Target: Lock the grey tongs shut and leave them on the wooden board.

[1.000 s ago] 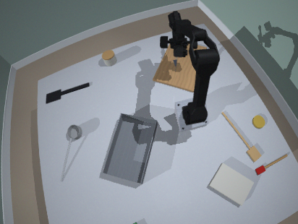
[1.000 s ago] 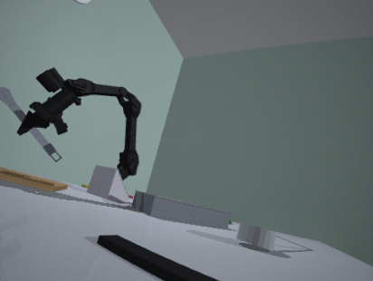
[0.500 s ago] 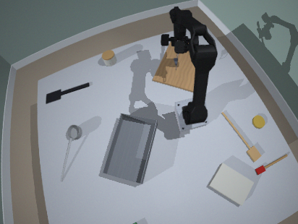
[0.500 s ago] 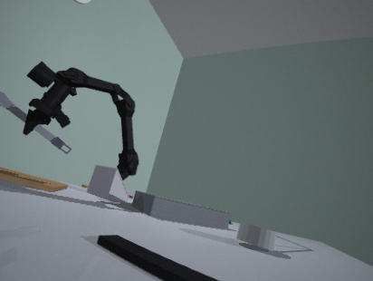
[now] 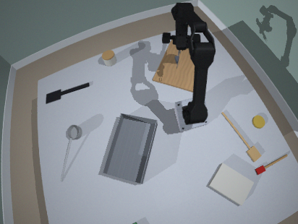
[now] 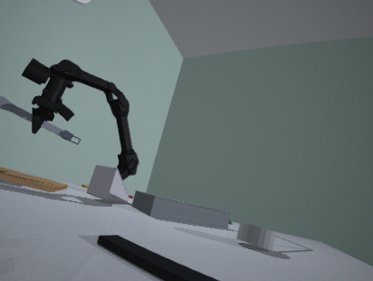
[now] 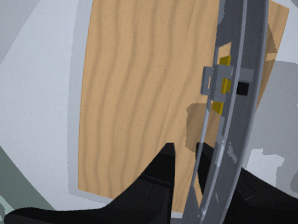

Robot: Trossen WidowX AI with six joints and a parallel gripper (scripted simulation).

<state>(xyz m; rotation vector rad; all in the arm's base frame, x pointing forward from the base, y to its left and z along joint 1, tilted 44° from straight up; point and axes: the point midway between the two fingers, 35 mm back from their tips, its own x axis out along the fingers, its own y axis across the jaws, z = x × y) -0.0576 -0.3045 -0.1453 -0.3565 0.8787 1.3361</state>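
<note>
My gripper tip is 14 cm above the wooden board, 3 cm to the left of it and 2 cm past it. The rest, counted from my gripper tip: yellow disc 45 cm to the left, 31 cm behind, 14 cm below; then grey roasting tin 40 cm to the left, 36 cm ahead, 12 cm below; then lidded jar 40 cm ahead, 19 cm to the right, 12 cm below.
</note>
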